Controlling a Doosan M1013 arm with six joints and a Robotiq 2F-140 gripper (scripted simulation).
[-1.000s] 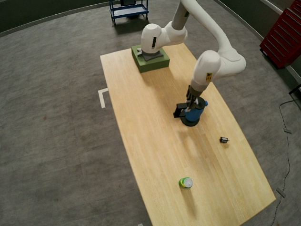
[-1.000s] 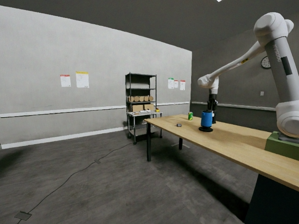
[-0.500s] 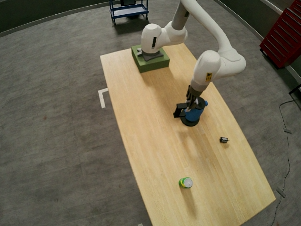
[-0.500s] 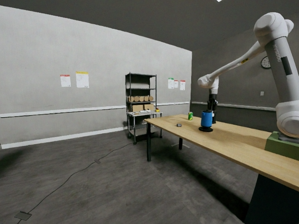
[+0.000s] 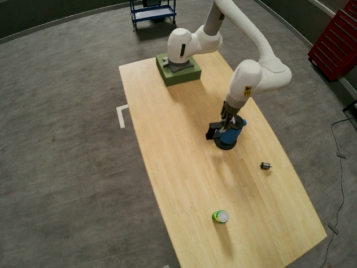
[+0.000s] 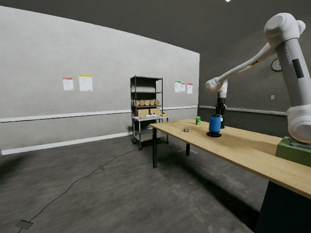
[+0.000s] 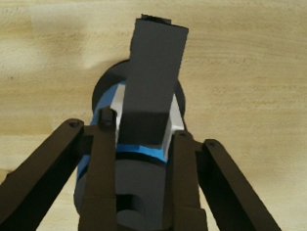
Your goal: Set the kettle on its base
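Right now the blue kettle is 10 mm ahead of my hand, 30 mm to the left of it and 50 mm below it. Also, from my hand: green can 400 mm ahead, 240 mm to the right, 130 mm below; then round black base 20 mm ahead, 60 mm to the left, 180 mm below.
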